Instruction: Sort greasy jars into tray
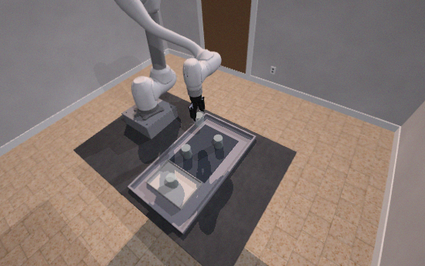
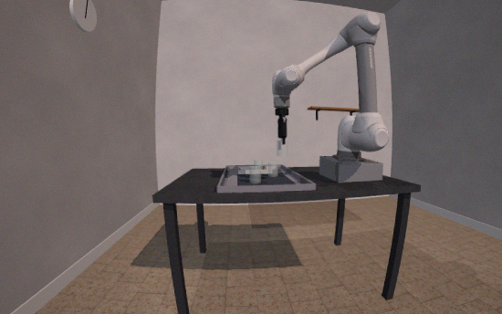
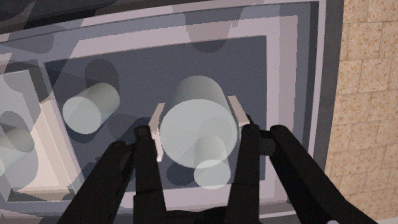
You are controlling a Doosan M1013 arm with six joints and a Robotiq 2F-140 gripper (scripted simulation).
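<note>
Right now my hand is 370 mm to the left of the tray, 200 mm above it and 170 mm short of it. The rest, counted from my hand: dark drying mat: 210 mm below, 110 mm ahead, 60 mm to the right.
</note>
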